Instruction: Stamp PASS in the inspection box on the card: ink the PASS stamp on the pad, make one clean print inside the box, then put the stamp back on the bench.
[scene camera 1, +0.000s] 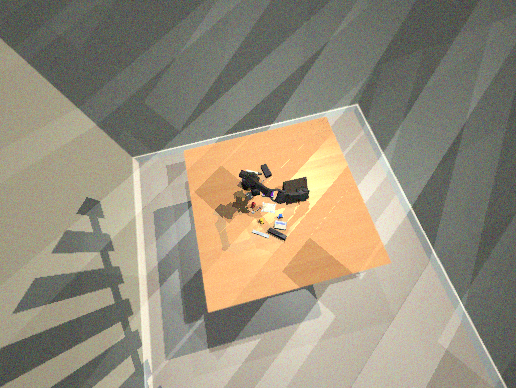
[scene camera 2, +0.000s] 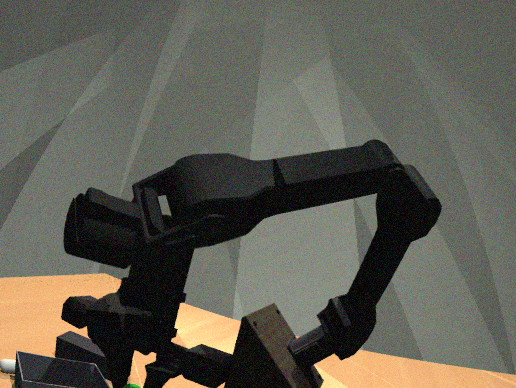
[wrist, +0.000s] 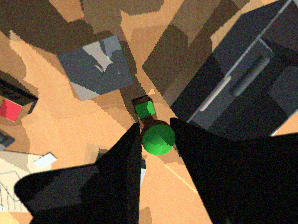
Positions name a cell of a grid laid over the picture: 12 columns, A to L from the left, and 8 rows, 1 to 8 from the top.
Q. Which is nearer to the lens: the stamp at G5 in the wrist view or the dark tray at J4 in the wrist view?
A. The stamp.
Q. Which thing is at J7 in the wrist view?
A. My gripper.
